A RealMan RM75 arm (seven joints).
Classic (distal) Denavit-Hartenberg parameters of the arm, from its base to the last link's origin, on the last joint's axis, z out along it. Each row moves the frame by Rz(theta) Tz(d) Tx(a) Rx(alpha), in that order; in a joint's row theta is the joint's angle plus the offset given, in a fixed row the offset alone. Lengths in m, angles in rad.
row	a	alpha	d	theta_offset
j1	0	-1.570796	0.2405	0
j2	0	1.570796	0	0
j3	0	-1.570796	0.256	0
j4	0	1.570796	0	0
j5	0	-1.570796	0.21	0
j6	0	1.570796	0	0
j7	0	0	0.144	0
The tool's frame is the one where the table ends.
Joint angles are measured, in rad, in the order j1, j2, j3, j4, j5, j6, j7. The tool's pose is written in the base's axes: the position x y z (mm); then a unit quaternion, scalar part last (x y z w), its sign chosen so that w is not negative. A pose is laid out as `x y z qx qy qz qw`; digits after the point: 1 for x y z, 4 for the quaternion.
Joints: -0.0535, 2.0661, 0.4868, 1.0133, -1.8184, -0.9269, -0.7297
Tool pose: 266.6 209.4 -105.6 -0.7172 0.3168 0.1912 0.5905
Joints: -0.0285, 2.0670, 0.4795, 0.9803, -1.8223, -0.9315, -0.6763
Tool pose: 269.2 212.5 -107.3 -0.7178 0.3215 0.2002 0.5842
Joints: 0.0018, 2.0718, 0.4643, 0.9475, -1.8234, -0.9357, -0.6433
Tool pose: 268.6 215.8 -111.3 -0.7241 0.3185 0.2057 0.5761
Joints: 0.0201, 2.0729, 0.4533, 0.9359, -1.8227, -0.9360, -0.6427
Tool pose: 266.6 218.0 -113.6 -0.7312 0.3106 0.2060 0.5713
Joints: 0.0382, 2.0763, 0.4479, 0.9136, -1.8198, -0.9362, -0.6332
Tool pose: 267.7 220.5 -115.5 -0.7352 0.3069 0.2044 0.5688
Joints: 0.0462, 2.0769, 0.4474, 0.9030, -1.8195, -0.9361, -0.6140
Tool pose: 268.8 222.0 -115.7 -0.7344 0.3102 0.2073 0.5670
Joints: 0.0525, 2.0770, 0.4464, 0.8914, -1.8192, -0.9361, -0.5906
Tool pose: 270.7 222.8 -115.8 -0.7329 0.3153 0.2103 0.5649
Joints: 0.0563, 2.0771, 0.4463, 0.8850, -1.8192, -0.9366, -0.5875
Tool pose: 271.6 223.5 -115.7 -0.7335 0.3143 0.2094 0.5651
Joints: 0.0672, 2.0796, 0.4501, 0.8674, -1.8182, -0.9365, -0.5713
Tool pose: 273.9 226.1 -115.5 -0.7324 0.3160 0.2097 0.5655
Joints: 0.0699, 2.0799, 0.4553, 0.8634, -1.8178, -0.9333, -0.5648
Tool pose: 275.0 227.5 -115.0 -0.7310 0.3184 0.2099 0.5659
